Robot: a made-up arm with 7 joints. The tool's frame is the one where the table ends. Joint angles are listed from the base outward.
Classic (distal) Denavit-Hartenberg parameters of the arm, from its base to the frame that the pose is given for. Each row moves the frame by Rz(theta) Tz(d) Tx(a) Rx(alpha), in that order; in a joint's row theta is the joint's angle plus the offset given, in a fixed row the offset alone. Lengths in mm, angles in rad.
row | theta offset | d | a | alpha
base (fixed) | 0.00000 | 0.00 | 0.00 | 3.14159
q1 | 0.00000 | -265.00 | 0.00 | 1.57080
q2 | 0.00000 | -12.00 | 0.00 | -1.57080
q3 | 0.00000 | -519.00 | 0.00 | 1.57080
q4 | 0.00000 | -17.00 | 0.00 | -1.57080
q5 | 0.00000 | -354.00 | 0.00 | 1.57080
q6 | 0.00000 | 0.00 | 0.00 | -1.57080
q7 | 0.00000 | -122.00 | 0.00 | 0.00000
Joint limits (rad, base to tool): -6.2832..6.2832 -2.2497..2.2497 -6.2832..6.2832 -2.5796..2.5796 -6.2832..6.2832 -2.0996..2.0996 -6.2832..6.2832
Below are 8 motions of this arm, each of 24 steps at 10 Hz.
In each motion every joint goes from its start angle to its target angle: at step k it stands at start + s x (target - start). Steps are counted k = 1, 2, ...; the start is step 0. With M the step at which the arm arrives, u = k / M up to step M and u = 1 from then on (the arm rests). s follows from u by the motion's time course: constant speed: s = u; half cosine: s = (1 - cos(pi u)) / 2; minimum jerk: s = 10 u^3 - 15 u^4 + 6 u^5.
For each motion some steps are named. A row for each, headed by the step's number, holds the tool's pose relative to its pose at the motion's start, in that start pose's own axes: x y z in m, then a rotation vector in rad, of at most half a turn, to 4 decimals.
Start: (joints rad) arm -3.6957 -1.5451 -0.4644 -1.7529 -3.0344 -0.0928 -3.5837
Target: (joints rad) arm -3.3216 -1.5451 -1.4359 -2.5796 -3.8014 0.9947 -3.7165
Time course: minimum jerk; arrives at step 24
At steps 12, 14, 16, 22, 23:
12: -0.2222 0.0654 0.1723 0.0904 1.0071 -0.3009
14: -0.2676 0.0656 0.2566 0.0937 1.3146 -0.2817
16: -0.2978 0.0511 0.3340 0.0754 1.5753 -0.2238
22: -0.3269 0.0032 0.4419 -0.0009 1.9275 -0.0765
23: -0.3273 0.0019 0.4440 -0.0032 1.9344 -0.0726

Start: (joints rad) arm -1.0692 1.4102 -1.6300 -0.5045 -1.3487 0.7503 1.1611
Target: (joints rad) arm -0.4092 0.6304 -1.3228 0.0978 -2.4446 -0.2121 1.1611
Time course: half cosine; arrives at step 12
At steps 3, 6, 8, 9, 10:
3: -0.0493 -0.0868 -0.0767 -0.0379 0.1066 -0.1060
6: -0.1294 -0.3236 -0.2016 -0.0610 0.1959 -0.3652
8: -0.1383 -0.4945 -0.2401 0.0004 0.1444 -0.5026
9: -0.1293 -0.5610 -0.2446 0.0474 0.1069 -0.5402
10: -0.1176 -0.6089 -0.2438 0.0920 0.0750 -0.5605

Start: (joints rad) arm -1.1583 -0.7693 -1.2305 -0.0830 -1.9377 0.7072 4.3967
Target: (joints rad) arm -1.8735 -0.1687 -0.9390 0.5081 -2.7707 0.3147 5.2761
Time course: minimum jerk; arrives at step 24
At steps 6, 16, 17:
6: 0.0479 -0.0483 0.0449 -0.1033 -0.0969 0.0067
16: 0.0994 -0.3217 0.4637 -0.9289 -0.4919 -0.2191
17: 0.0793 -0.3363 0.4990 -0.9986 -0.4979 -0.2643

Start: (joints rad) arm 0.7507 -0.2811 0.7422 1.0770 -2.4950 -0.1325 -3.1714
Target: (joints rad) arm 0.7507 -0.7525 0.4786 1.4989 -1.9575 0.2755 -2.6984
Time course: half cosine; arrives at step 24
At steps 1, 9, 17, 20, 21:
1: 0.0000 0.0006 0.0006 -0.0004 0.0017 0.0026
9: 0.0015 0.0339 0.0503 -0.0294 0.1366 0.1951
17: 0.0003 0.0652 0.1483 -0.0457 0.4197 0.5246
20: 0.0001 0.0693 0.1775 -0.0393 0.5052 0.6130
21: 0.0001 0.0700 0.1843 -0.0371 0.5250 0.6330

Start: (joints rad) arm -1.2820 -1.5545 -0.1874 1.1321 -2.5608 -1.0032 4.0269
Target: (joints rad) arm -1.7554 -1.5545 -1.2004 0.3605 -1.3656 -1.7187 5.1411
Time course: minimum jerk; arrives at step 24
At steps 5, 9, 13, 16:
5: 0.0039 0.0157 0.0159 0.0304 0.0034 0.0865
9: 0.0400 0.0671 0.0724 0.1364 -0.0187 0.3026
13: 0.1571 0.1248 0.1461 0.2257 -0.1145 0.4429
16: 0.2765 0.1392 0.1748 0.1924 -0.1764 0.4497

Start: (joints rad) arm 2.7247 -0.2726 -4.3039 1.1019 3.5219 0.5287 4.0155
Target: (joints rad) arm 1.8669 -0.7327 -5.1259 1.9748 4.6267 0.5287 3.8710
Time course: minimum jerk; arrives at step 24
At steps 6, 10, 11, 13, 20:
6: -0.0270 -0.0848 0.0083 -0.1515 0.0865 -0.0969
10: -0.1471 -0.2439 0.0701 -0.4691 0.3868 -0.3176
11: -0.1941 -0.2764 0.1011 -0.5507 0.5053 -0.3845
13: -0.2919 -0.3129 0.1793 -0.6831 0.7803 -0.5195
20: -0.4538 -0.2489 0.4120 -0.7313 1.5849 -0.8416

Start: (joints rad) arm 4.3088 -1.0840 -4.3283 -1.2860 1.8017 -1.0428 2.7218
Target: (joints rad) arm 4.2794 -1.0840 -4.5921 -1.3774 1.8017 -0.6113 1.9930
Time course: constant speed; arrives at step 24
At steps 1, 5, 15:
1: -0.0043 -0.0023 0.0037 -0.0153 0.0252 -0.0320
5: -0.0213 -0.0109 0.0196 -0.0833 0.1220 -0.1603
15: -0.0608 -0.0286 0.0683 -0.3010 0.3310 -0.4763

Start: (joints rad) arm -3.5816 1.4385 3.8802 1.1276 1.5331 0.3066 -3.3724
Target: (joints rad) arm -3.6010 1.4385 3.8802 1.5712 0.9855 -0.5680 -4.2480
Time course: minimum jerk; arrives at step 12
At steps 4, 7, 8, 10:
4: 0.0072 0.0507 0.0021 0.1678 -0.1273 -0.2780
7: 0.0195 0.1375 0.0283 0.5245 -0.2896 -0.9174
8: 0.0215 0.1577 0.0401 0.6293 -0.3157 -1.1234
10: 0.0222 0.1789 0.0565 0.7563 -0.3373 -1.3889

